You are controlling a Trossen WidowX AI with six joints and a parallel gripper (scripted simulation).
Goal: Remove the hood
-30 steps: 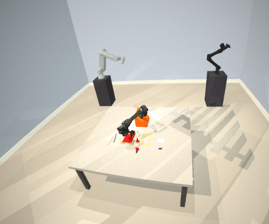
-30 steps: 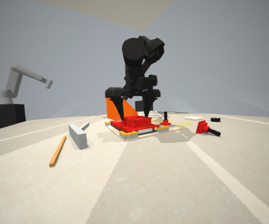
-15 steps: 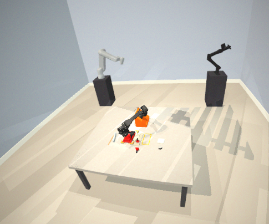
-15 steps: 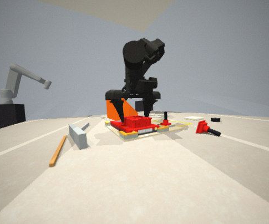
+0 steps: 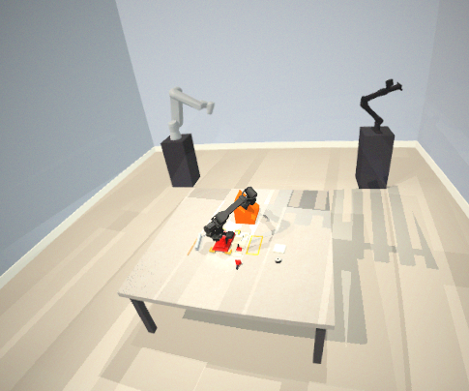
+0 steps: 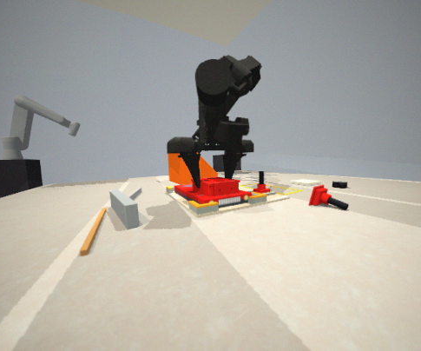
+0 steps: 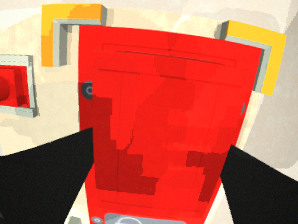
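Right now the red hood is 10 mm above my gripper tip. From my gripper tip the other things lie so: black disc (400 mm to the left, 100 mm ahead, 30 mm below); orange stick (220 mm to the right, 30 mm below, 20 mm ahead).
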